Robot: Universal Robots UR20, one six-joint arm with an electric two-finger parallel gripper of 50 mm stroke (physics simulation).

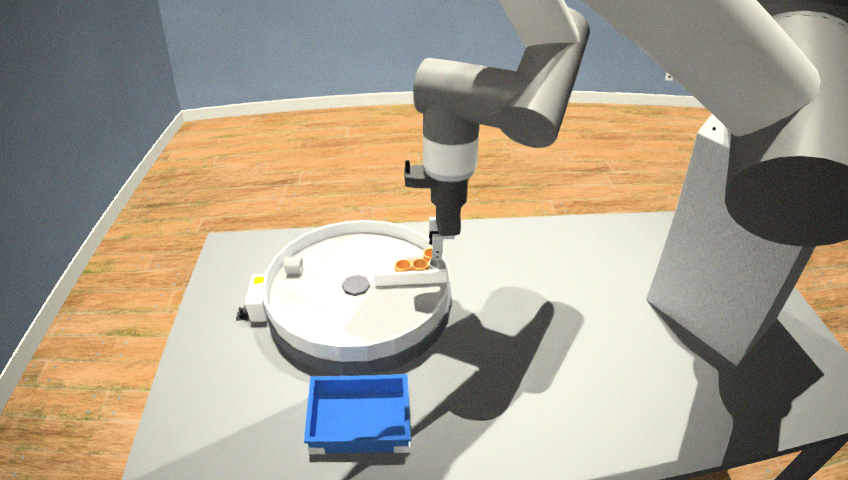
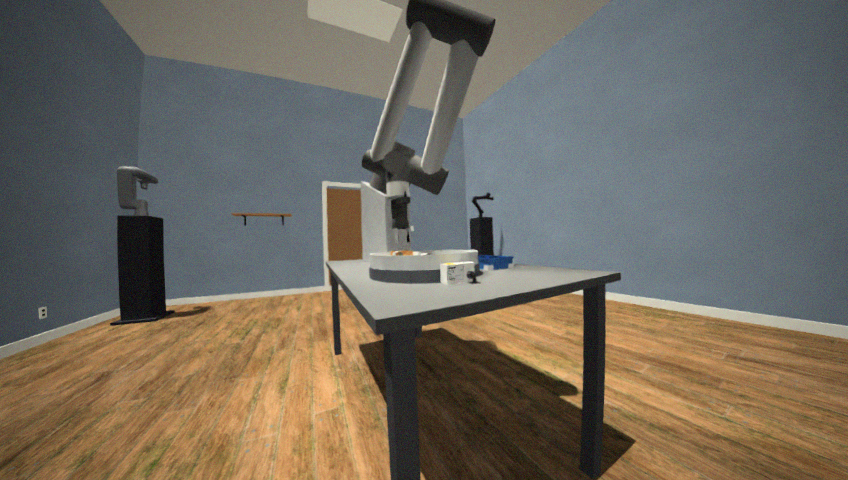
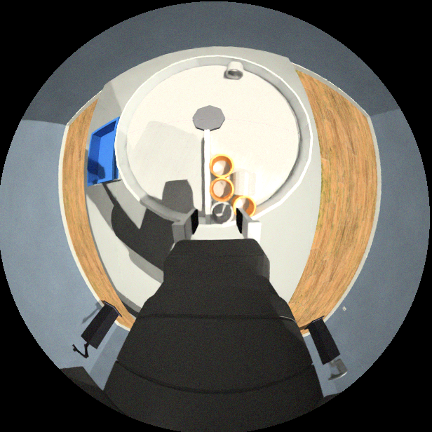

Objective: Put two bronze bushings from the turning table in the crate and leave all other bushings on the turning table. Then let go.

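Where they show: gripper, fingertip midpoint: (image 1: 435, 251) (image 2: 403, 242); arm's base at its link origin: (image 2: 384, 190).
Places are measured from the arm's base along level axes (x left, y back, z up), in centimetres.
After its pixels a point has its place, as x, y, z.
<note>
Three orange-bronze bushings stand upright on the turning table (image 1: 357, 353) {11.4, -85.7, -46.4} (image 2: 386, 261) {-27.9, -96.9, -46.0} (image 3: 304, 131): one (image 1: 402, 265) {-13.6, -76.1, -45.3} (image 3: 221, 156) nearest the hub, one (image 1: 419, 264) {-13.6, -72.2, -45.2} (image 3: 222, 200) beside it, and one (image 1: 428, 253) {-17.3, -69.9, -45.1} (image 3: 252, 206) near the rim. A dark grey bushing (image 3: 222, 213) stands upright by them. A pale bushing (image 3: 245, 183) appears to lie beside the bronze ones. Another pale grey bushing (image 1: 292, 265) {-14.0, -101.6, -44.3} (image 3: 234, 70) lies across the table. My gripper (image 1: 436, 261) {-11.4, -68.7, -39.8} (image 3: 216, 216) is open, low at the grey bushing; its fingers hold nothing. The blue crate (image 1: 357, 386) {16.8, -86.0, -50.0} (image 2: 498, 260) {22.1, -94.6, -49.1} (image 3: 103, 150) shows no bushings.
A white straight bar (image 1: 410, 278) {-9.3, -74.4, -45.6} (image 3: 207, 172) runs from near the hub (image 1: 355, 284) {-9.3, -86.8, -46.7} (image 3: 208, 118) to the rim, close alongside the bushings. A raised rim surrounds the turning table. A white box (image 1: 255, 300) {-5.3, -109.7, -47.0} (image 2: 457, 273) {-10.6, -112.1, -49.9} is at its outer side.
</note>
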